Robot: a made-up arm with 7 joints.
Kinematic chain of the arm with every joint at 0, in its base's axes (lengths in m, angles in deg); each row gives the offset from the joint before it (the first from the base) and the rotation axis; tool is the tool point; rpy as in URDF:
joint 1: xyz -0.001 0.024 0.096 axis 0 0.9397 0.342
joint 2: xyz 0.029 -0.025 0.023 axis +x
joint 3: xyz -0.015 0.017 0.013 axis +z
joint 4: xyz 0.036 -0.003 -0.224 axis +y
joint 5: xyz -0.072 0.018 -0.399 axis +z
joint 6: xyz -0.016 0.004 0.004 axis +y
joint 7: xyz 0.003 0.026 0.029 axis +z
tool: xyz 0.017 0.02 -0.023 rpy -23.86 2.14 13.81
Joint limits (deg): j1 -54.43..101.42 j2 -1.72..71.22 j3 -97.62..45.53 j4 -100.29..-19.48 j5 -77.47..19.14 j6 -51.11..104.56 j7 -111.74..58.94
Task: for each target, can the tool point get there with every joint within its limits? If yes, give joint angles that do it. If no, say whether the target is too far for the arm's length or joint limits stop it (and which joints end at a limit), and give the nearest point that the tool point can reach.
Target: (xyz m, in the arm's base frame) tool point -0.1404 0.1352 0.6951
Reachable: no: joint limits stop it (at a limit: joint 1, joint 2, joint 3, joint 4, joint 5, joint 6) | nearest point 0.0004 0.2205 0.5617 | short by 0.212 m
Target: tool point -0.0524 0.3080 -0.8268
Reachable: no: too far | nearest point -0.0343 0.2027 -0.5047 | short by 0.339 m
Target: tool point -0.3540 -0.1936 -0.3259
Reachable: yes | joints 71.02 17.66 -69.05 -61.53 -7.66 90.41 -50.20
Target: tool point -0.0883 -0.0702 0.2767
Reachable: no: joint limits stop it (at a limit: joint 1, joint 2, joint 3, joint 4, joint 5) | nearest point -0.3765 -0.1245 0.1462 | short by 0.321 m
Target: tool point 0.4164 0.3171 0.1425
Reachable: yes | joints -16.20 30.11 27.68 -88.40 -62.49 91.41 14.25
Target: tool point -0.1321 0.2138 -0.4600
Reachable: yes | joints 31.59 19.93 -10.77 -28.75 -48.58 52.49 -87.57
